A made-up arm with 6 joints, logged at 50 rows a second.
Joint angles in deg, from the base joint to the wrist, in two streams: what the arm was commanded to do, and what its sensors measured. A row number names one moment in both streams.
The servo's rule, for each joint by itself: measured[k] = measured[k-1] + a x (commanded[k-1-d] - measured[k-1]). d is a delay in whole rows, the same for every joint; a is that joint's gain. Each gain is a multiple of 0.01, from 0.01 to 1. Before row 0 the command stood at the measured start. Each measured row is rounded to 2 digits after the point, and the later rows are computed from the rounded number. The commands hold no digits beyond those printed.
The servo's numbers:
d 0
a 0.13 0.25 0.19 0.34 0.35 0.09
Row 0, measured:
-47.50 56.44 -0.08 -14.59 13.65 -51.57
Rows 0 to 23, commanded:
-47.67 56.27 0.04 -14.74 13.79 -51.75
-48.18 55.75 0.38 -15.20 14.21 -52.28
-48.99 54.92 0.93 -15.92 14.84 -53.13
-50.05 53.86 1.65 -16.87 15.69 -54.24
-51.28 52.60 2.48 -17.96 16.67 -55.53
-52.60 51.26 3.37 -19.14 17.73 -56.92
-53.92 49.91 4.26 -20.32 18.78 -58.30
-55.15 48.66 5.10 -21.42 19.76 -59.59
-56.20 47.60 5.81 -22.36 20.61 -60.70
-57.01 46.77 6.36 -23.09 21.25 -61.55
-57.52 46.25 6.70 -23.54 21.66 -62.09
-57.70 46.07 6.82 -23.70 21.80 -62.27
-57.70 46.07 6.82 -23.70 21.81 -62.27
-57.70 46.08 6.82 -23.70 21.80 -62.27
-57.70 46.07 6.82 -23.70 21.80 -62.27
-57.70 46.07 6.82 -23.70 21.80 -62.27
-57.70 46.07 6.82 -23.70 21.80 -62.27
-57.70 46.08 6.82 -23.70 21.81 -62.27
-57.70 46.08 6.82 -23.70 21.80 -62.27
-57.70 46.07 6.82 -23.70 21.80 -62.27
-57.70 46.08 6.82 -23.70 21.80 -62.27
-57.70 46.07 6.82 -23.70 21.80 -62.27
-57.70 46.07 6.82 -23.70 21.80 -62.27
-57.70 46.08 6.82 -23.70 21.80 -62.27
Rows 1 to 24, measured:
-47.52 56.40 -0.06 -14.64 13.70 -51.59
-47.61 56.24 0.02 -14.83 13.88 -51.65
-47.79 55.91 0.19 -15.20 14.22 -51.78
-48.08 55.40 0.47 -15.77 14.73 -52.00
-48.50 54.70 0.85 -16.51 15.41 -52.32
-49.03 53.84 1.33 -17.40 16.22 -52.73
-49.67 52.86 1.89 -18.39 17.12 -53.23
-50.38 51.81 2.50 -19.42 18.04 -53.80
-51.14 50.76 3.13 -20.42 18.94 -54.42
-51.90 49.76 3.74 -21.33 19.75 -55.06
-52.63 48.88 4.30 -22.08 20.42 -55.69
-53.29 48.18 4.78 -22.63 20.90 -56.28
-53.86 47.65 5.17 -22.99 21.22 -56.82
-54.36 47.26 5.48 -23.23 21.42 -57.31
-54.79 46.96 5.73 -23.39 21.55 -57.76
-55.17 46.74 5.94 -23.50 21.64 -58.17
-55.50 46.57 6.11 -23.57 21.70 -58.54
-55.79 46.45 6.24 -23.61 21.74 -58.88
-56.04 46.36 6.35 -23.64 21.76 -59.19
-56.26 46.29 6.44 -23.66 21.77 -59.47
-56.45 46.24 6.51 -23.67 21.78 -59.72
-56.61 46.20 6.57 -23.68 21.79 -59.95
-56.75 46.17 6.62 -23.69 21.79 -60.16
-56.87 46.15 6.66 -23.69 21.79 -60.35

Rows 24 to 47, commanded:
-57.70 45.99 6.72 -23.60 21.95 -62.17
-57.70 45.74 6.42 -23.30 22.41 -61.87
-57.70 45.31 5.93 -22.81 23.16 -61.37
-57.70 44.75 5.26 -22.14 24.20 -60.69
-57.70 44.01 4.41 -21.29 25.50 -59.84
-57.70 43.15 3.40 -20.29 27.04 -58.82
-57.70 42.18 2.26 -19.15 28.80 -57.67
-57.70 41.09 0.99 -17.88 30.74 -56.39
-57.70 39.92 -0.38 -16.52 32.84 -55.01
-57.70 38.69 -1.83 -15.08 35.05 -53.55
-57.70 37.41 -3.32 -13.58 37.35 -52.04
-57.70 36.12 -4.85 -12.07 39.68 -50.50
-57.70 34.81 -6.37 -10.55 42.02 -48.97
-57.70 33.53 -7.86 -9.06 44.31 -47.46
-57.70 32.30 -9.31 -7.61 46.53 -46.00
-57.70 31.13 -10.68 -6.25 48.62 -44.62
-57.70 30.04 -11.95 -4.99 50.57 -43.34
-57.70 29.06 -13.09 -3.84 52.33 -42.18
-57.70 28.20 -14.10 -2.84 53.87 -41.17
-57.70 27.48 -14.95 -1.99 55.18 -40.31
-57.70 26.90 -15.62 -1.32 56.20 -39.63
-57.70 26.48 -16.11 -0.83 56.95 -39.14
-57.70 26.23 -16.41 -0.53 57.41 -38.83
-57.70 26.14 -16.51 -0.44 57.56 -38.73
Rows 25 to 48, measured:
-56.98 46.11 6.67 -23.66 21.85 -60.51
-57.07 46.02 6.62 -23.54 22.05 -60.63
-57.15 45.84 6.49 -23.29 22.44 -60.70
-57.22 45.57 6.26 -22.90 23.06 -60.70
-57.28 45.18 5.91 -22.35 23.91 -60.62
-57.33 44.67 5.43 -21.65 25.01 -60.46
-57.38 44.05 4.83 -20.80 26.34 -60.21
-57.42 43.31 4.10 -19.81 27.88 -59.87
-57.46 42.46 3.25 -18.69 29.62 -59.43
-57.49 41.52 2.28 -17.46 31.52 -58.90
-57.52 40.49 1.22 -16.14 33.56 -58.28
-57.54 39.40 0.07 -14.76 35.70 -57.58
-57.56 38.25 -1.15 -13.33 37.91 -56.81
-57.58 37.07 -2.42 -11.88 40.15 -55.97
-57.60 35.88 -3.73 -10.43 42.38 -55.07
-57.61 34.69 -5.05 -9.01 44.56 -54.13
-57.62 33.53 -6.36 -7.64 46.66 -53.16
-57.63 32.41 -7.64 -6.35 48.64 -52.17
-57.64 31.36 -8.87 -5.16 50.47 -51.18
-57.65 30.39 -10.03 -4.08 52.12 -50.20
-57.66 29.52 -11.09 -3.14 53.55 -49.25
-57.67 28.76 -12.04 -2.35 54.74 -48.34
-57.67 28.13 -12.87 -1.73 55.67 -47.48
-57.67 27.63 -13.56 -1.29 56.33 -46.69

